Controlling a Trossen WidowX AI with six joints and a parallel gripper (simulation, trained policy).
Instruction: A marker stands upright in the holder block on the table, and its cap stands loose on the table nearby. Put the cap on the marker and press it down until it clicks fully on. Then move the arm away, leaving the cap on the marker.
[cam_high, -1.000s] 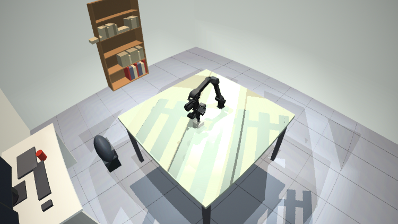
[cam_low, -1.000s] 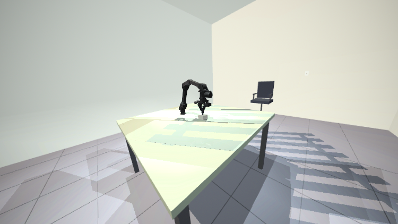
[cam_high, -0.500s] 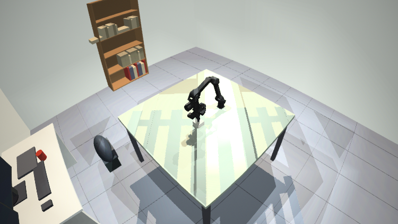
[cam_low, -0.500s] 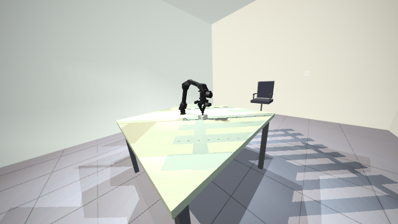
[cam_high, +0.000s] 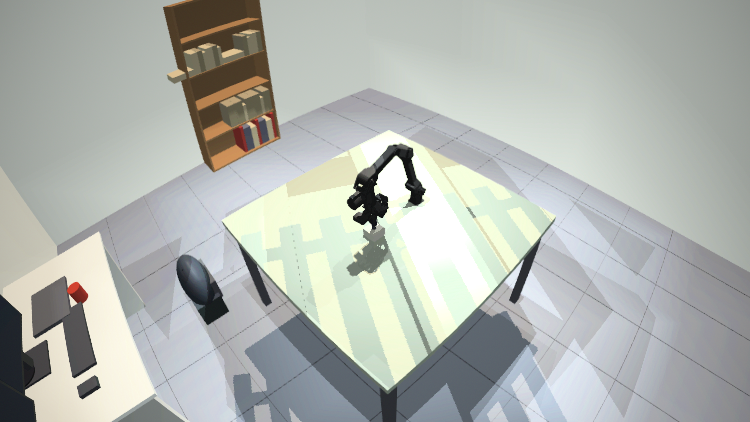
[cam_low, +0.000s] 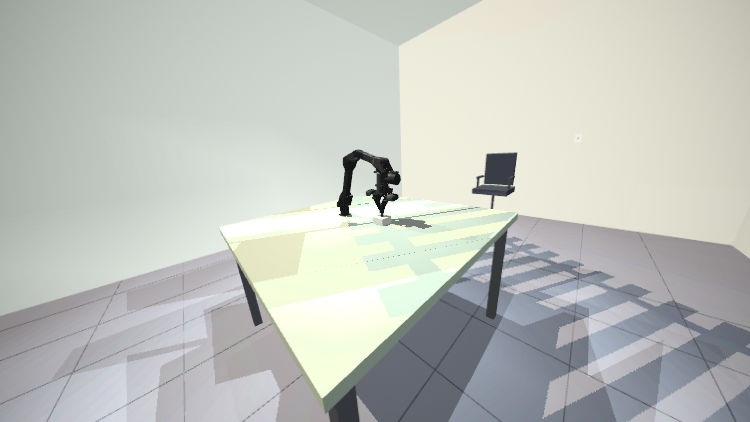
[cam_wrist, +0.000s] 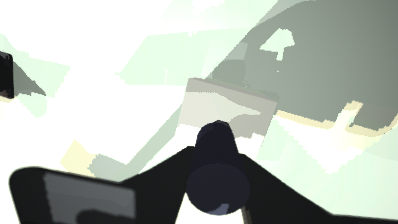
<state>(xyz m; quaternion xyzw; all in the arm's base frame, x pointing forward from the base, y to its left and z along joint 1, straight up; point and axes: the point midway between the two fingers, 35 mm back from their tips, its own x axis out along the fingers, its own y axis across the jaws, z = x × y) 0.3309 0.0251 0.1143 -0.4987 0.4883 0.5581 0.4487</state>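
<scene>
Now: the dark cap 1 cm above my gripper tip. Round my gripper tip: white holder block: 6 cm below.
</scene>
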